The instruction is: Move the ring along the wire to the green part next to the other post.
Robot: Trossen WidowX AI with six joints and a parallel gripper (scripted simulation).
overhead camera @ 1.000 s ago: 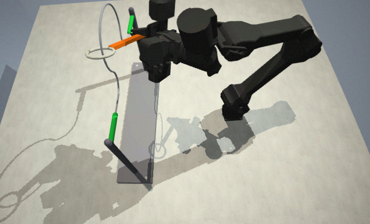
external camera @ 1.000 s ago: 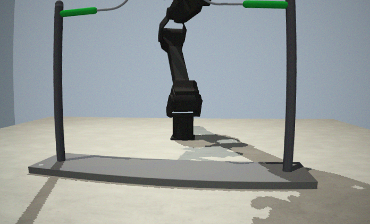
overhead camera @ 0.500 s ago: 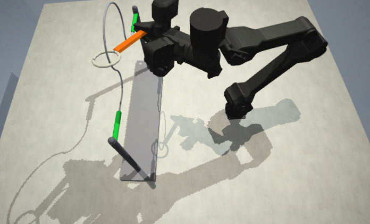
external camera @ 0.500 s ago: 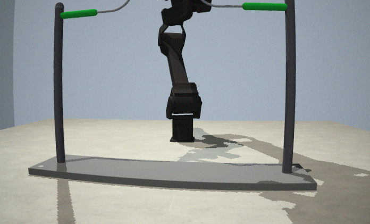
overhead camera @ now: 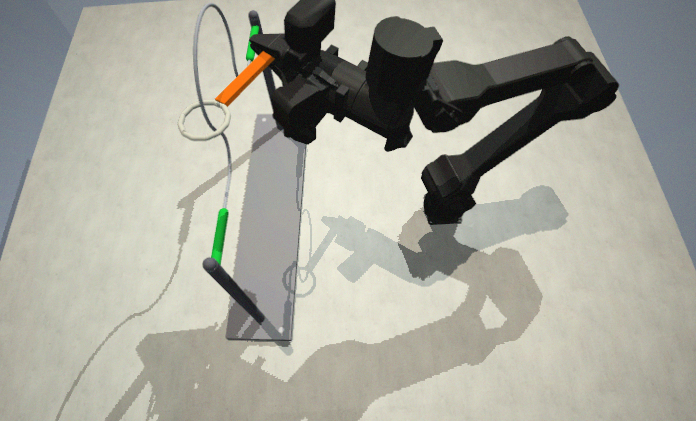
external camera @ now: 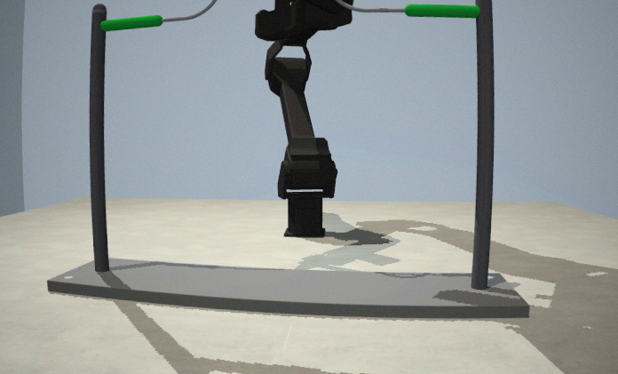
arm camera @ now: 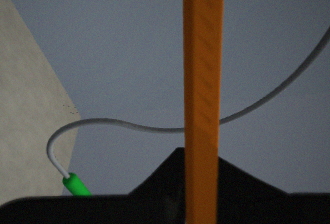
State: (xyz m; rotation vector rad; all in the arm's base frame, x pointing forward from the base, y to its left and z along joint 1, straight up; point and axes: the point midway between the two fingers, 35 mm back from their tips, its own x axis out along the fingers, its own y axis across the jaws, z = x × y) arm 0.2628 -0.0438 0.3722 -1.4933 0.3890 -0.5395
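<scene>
Right now my gripper tip is 2 cm short of the ring with orange handle and 8 cm to the right of it.
</scene>
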